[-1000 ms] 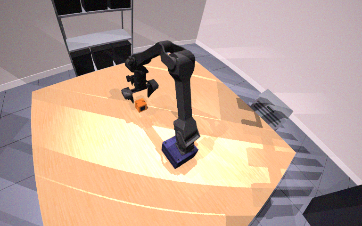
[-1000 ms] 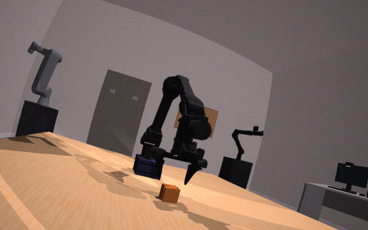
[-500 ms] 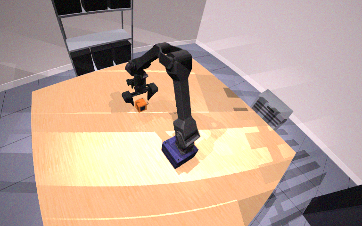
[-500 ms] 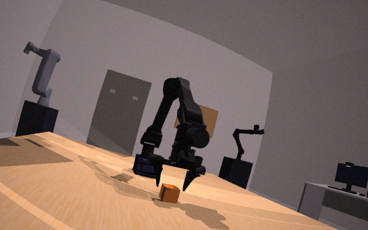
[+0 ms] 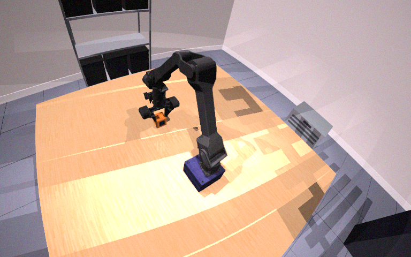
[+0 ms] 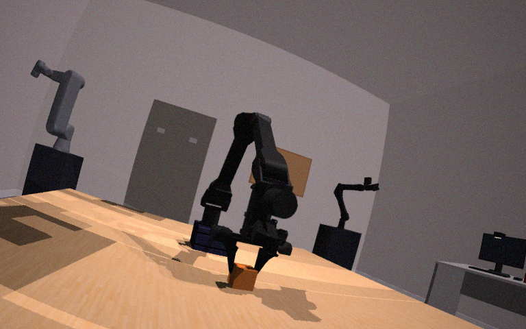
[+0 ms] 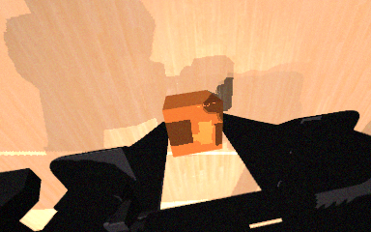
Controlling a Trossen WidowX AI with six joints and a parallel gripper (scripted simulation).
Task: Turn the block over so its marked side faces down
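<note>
Now: gripper tip 10 mm past the orange block.
</note>
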